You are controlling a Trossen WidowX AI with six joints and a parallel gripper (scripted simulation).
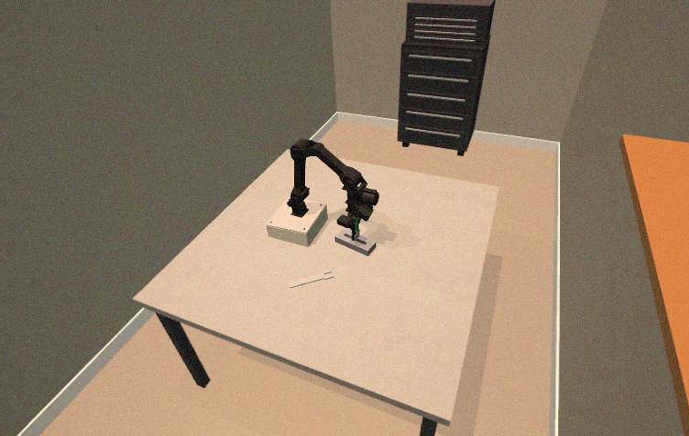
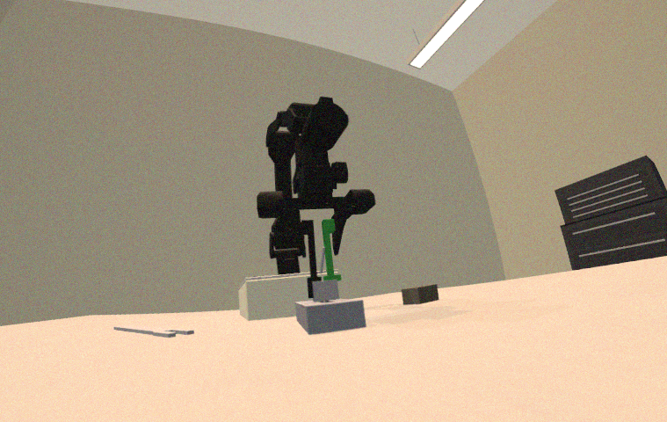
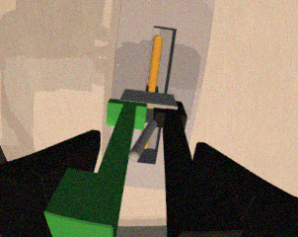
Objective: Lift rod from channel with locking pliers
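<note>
The grey channel block is 8 cm below my gripper tip. From my gripper tip the other things lie so: grey release lever (1 cm below); then orange rod (9 cm below); then black handle (2 cm to the right).
</note>
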